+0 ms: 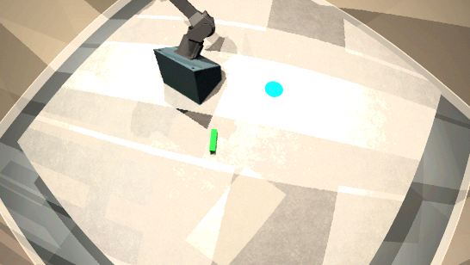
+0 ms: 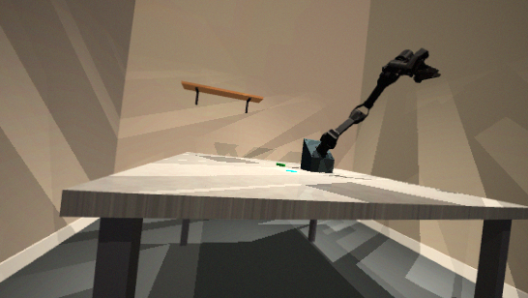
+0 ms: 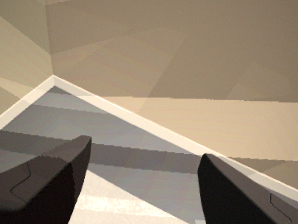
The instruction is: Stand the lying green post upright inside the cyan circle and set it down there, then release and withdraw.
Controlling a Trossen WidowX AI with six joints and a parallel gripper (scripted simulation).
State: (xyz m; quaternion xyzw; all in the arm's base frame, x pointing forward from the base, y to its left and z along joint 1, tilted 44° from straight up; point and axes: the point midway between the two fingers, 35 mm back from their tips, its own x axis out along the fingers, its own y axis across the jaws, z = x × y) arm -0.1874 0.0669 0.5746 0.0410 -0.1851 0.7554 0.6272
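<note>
Right now the green post is 640 mm to the right of my gripper tip, 490 mm below it and 350 mm ahead of it. Also, from my gripper tip: cyan circle: 500 mm below, 420 mm ahead, 390 mm to the right.
</note>
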